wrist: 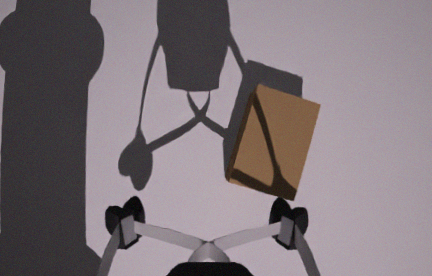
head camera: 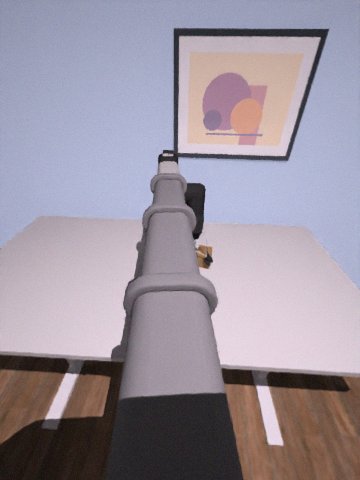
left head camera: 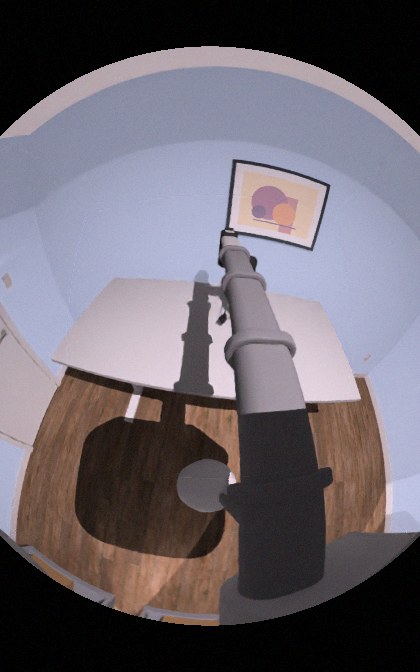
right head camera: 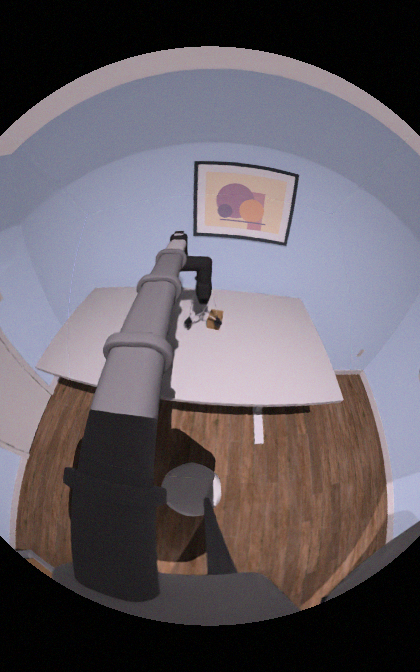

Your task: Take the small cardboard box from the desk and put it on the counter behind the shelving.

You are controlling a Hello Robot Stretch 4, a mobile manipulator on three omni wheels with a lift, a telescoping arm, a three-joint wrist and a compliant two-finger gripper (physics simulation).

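Frame: origin at the robot's base, x ahead, y left, z up, level; centimetres.
Where they show: gripper, between the fingertips: (wrist: 207, 214).
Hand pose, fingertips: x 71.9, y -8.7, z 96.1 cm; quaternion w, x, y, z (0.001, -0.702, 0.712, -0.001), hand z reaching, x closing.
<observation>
After its pixels a point has its place.
The small cardboard box (head camera: 202, 263) @(x 74.0, y -13.5, z 94.7 cm) (right head camera: 217, 313) (wrist: 290, 135) @(x 79.0, y -16.0, z 97.3 cm) lies on the white desk (head camera: 280, 300) @(x 56.2, y -39.3, z 92.3 cm) (left head camera: 135, 330) (right head camera: 260, 360) (wrist: 370, 150) @(x 77.6, y -27.0, z 92.3 cm). In the wrist view it is turned at a slight angle, ahead of the right fingertip, with finger shadows across its top. My gripper (right head camera: 203, 321) (wrist: 207, 214) @(x 71.9, y -8.7, z 96.1 cm) is open and empty, above the desk. Its right fingertip overlaps the box's near part in the head camera and right head camera views; contact cannot be told. The arm hides the box in the left head camera view. The counter cannot be made out.
A framed picture (head camera: 229, 95) @(x 113.4, y -25.7, z 151.6 cm) (left head camera: 277, 202) (right head camera: 245, 202) hangs on the blue wall behind the desk. A round grey object (left head camera: 202, 485) (right head camera: 187, 489) is on the wooden floor before the desk. Grey-edged brown objects (left head camera: 52, 571) show at the lower left edge of the left head camera view.
</observation>
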